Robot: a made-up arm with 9 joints. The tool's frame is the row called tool.
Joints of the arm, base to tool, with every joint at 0 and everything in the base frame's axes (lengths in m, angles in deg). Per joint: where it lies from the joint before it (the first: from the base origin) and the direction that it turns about. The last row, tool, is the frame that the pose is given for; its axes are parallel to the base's.
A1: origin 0.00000 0.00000 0.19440 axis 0 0 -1
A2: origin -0.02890 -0.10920 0.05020 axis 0 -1 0
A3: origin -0.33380 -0.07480 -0.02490 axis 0 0 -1
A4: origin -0.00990 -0.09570 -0.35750 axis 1 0 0
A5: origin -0.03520 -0.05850 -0.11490 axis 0 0 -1
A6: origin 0.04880 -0.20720 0.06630 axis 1 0 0
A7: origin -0.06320 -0.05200 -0.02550 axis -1 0 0
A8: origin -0.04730 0.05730 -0.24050 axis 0 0 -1
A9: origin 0.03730 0.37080 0.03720 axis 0 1 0
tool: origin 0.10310 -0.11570 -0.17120
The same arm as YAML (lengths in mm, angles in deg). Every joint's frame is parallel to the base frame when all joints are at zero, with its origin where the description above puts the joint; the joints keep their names.
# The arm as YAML. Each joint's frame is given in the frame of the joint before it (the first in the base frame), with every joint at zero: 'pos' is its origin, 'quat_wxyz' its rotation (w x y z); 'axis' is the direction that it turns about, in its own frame. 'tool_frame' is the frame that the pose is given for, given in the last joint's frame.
length_unit: mm
angle_unit: deg
joints:
  - joint: A1
    pos: [0.0, 0.0, 194.4]
    quat_wxyz: [1.0, 0.0, 0.0, 0.0]
    axis: "-z"
  - joint: A2
    pos: [-28.9, -109.2, 50.2]
    quat_wxyz: [1.0, 0.0, 0.0, 0.0]
    axis: "-y"
  - joint: A3
    pos: [-333.8, -74.8, -24.9]
    quat_wxyz: [1.0, 0.0, 0.0, 0.0]
    axis: "-z"
  - joint: A4
    pos: [-9.9, -95.7, -357.5]
    quat_wxyz: [1.0, 0.0, 0.0, 0.0]
    axis: "+x"
  - joint: A5
    pos: [-35.2, -58.5, -114.9]
    quat_wxyz: [1.0, 0.0, 0.0, 0.0]
    axis: "-z"
  - joint: A6
    pos: [48.8, -207.2, 66.3]
    quat_wxyz: [1.0, 0.0, 0.0, 0.0]
    axis: "+x"
  - joint: A7
    pos: [-63.2, -52.0, -25.5]
    quat_wxyz: [1.0, 0.0, 0.0, 0.0]
    axis: "-x"
  - joint: A8
    pos: [-47.3, 57.3, -240.5]
    quat_wxyz: [1.0, 0.0, 0.0, 0.0]
    axis: "-z"
  - joint: A9
    pos: [37.3, 370.8, 37.2]
    quat_wxyz: [1.0, 0.0, 0.0, 0.0]
    axis: "+y"
tool_frame:
  pos: [103.1, -115.7, -171.2]
  quat_wxyz: [1.0, 0.0, 0.0, 0.0]

